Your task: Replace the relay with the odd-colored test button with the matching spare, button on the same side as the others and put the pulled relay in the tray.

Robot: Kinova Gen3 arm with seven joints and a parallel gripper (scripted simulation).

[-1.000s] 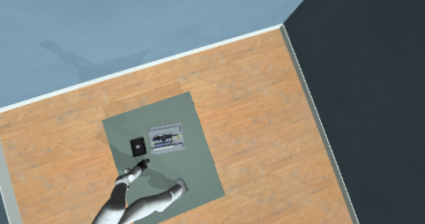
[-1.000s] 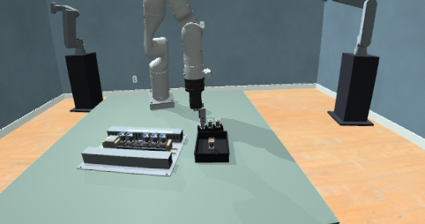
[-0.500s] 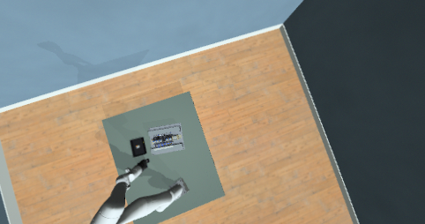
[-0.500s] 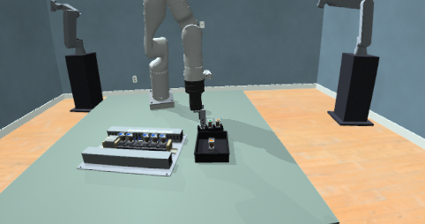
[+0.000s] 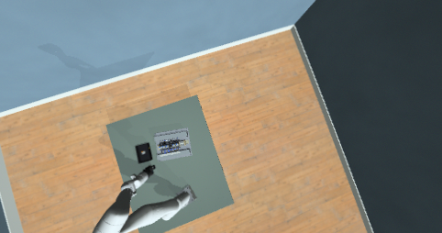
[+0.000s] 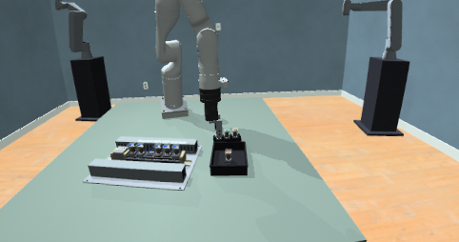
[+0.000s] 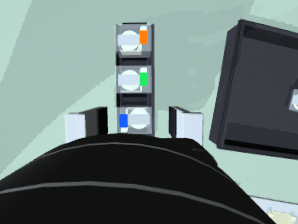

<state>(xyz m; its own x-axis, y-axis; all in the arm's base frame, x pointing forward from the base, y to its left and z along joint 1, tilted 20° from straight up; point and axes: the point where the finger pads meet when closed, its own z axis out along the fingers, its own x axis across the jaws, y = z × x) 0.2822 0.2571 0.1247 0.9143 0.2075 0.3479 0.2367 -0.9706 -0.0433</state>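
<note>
My gripper is now 40 mm above the small black stand, 30 mm to the right of it and 10 mm past it. From my hand the other things lie so: black tray (150 mm ahead, 60 mm to the left, 40 mm below).
</note>
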